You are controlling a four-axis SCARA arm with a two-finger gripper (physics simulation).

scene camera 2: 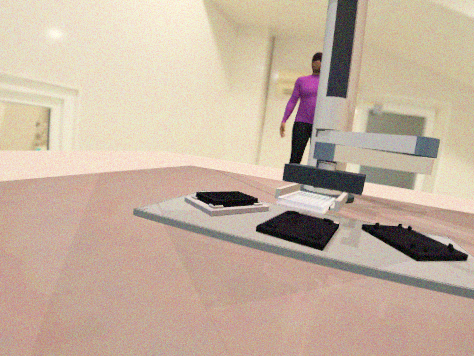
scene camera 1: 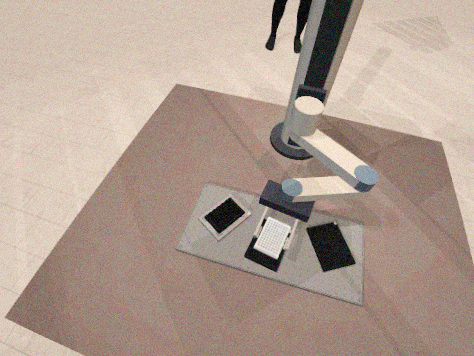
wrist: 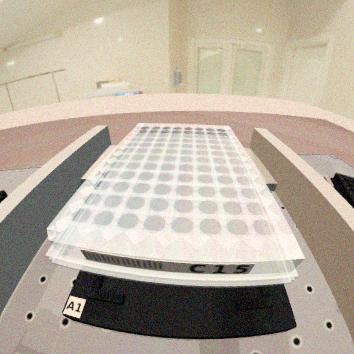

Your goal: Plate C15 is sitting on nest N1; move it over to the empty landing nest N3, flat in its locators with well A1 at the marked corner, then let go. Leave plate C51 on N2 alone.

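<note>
Plate C15 [scene camera 1: 273, 238] [scene camera 2: 306, 201] [wrist: 170, 185] is a clear-white well plate, level, with its label facing the wrist camera. My gripper [scene camera 1: 272, 239] [scene camera 2: 311, 199] [wrist: 179, 137] is shut on its two long sides and holds it above the black middle nest N3 [scene camera 1: 265, 261] [scene camera 2: 298, 230] [wrist: 185, 310], with a gap between. The A1 marker [wrist: 74, 306] is at that nest's near left corner in the wrist view. The plate hides much of the nest there. Black nest N1 [scene camera 1: 331, 247] [scene camera 2: 415, 243] is bare at the right. Black plate C51 [scene camera 1: 225, 214] [scene camera 2: 227, 198] sits on light nest N2 [scene camera 1: 219, 236] [scene camera 2: 215, 209] at the left.
The grey perforated board [scene camera 1: 200, 245] [scene camera 2: 170, 216] carries the nests and lies on a brown surface. The arm's column [scene camera 1: 300, 100] [scene camera 2: 327, 112] stands behind it, with the folded arm links [scene camera 1: 332, 155] [scene camera 2: 375, 142] reaching over. A person [scene camera 2: 303, 100] stands behind the column.
</note>
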